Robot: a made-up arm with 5 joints. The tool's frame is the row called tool.
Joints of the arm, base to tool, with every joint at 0 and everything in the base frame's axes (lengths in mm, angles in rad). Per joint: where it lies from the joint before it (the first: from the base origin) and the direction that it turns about. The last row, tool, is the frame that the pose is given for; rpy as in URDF.
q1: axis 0 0 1 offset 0 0 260.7
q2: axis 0 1 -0.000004 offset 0 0 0
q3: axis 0 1 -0.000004 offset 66.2 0 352.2
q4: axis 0 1 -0.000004 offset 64.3 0 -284.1
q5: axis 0 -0.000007 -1 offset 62.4 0 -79.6
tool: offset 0 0 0 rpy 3.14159 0 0
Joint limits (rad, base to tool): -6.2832..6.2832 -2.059..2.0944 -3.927..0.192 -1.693..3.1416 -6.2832..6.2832
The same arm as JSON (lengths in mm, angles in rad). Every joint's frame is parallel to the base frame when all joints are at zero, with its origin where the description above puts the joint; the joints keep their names.
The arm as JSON. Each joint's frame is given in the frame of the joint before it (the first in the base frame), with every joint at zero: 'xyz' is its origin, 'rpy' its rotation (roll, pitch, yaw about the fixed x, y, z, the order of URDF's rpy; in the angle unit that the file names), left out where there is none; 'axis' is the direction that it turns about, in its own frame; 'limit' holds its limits. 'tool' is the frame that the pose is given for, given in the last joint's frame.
{"units": {"length": "mm", "angle": "rad"}, "joints": [
  {"name": "q1", "type": "revolute", "origin": {"xyz": [0.0, 0.0, 260.7]}, "axis": [0.0, 0.0, 1.0], "limit": {"lower": -6.2832, "upper": 6.2832}},
  {"name": "q2", "type": "revolute", "origin": {"xyz": [0.0, 0.0, 0.0]}, "axis": [0.0, 1.0, 0.0], "limit": {"lower": -2.059, "upper": 2.0944}},
  {"name": "q3", "type": "revolute", "origin": {"xyz": [66.2, 0.0, 352.2]}, "axis": [0.0, 1.0, 0.0], "limit": {"lower": -3.927, "upper": 0.192}},
  {"name": "q4", "type": "revolute", "origin": {"xyz": [64.3, 0.0, -284.1]}, "axis": [0.0, 1.0, 0.0], "limit": {"lower": -1.693, "upper": 3.1416}},
  {"name": "q5", "type": "revolute", "origin": {"xyz": [62.4, 0.0, -79.6]}, "axis": [0.0, 0.0, -1.0], "limit": {"lower": -6.2832, "upper": 6.2832}}
], "tool": {"origin": {"xyz": [0.0, 0.0, 0.0], "rpy": [3.1416, 0.0, 0.0]}}}

